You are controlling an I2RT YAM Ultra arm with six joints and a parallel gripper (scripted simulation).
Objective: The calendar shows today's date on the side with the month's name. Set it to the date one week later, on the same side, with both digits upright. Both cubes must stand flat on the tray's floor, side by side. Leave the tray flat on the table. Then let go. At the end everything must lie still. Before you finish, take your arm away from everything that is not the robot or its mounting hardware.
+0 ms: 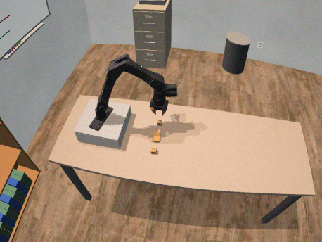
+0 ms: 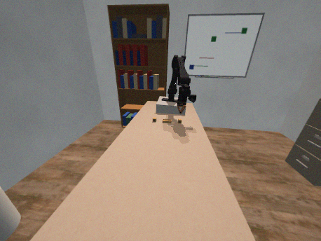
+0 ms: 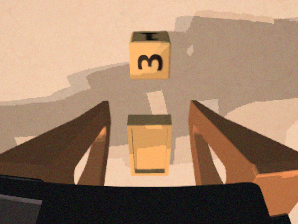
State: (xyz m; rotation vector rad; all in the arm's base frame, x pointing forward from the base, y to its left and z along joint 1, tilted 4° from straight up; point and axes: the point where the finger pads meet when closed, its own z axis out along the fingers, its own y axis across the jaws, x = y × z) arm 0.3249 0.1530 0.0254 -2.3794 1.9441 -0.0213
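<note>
The wooden digit cube lies 8 cm below my hand. The rest, counted from my hand: calendar tray (10 cm to the right, 9 cm below, 2 cm ahead).
</note>
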